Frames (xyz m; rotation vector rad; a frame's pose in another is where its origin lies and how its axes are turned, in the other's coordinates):
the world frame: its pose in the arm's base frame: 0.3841 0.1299 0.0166 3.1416 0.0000 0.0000
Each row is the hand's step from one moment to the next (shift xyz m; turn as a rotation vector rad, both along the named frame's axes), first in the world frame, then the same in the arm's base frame.
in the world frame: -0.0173 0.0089 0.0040 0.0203 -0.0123 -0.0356
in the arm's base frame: -0.0173 -0.0089 -0.0040 0.0203 0.0123 0.0356
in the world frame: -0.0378 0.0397 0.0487 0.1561 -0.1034 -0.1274
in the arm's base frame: -0.0378 -0.0397 -0.0487 0.1561 0.1034 0.1274
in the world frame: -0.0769 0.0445 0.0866 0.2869 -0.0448 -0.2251
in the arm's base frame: -0.0769 -0.0445 -0.0866 0.2869 0.0448 0.2251
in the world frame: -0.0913 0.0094 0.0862 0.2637 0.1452 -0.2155
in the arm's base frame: -0.0913 -0.0094 -0.0862 0.2637 -0.1452 0.2155
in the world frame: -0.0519 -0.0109 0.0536 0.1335 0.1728 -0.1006
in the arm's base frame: -0.0519 0.0109 -0.0536 0.1335 -0.1728 0.1006
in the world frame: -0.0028 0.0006 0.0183 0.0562 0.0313 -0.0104
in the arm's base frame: -0.0028 -0.0006 -0.0183 0.0562 -0.0313 0.0104
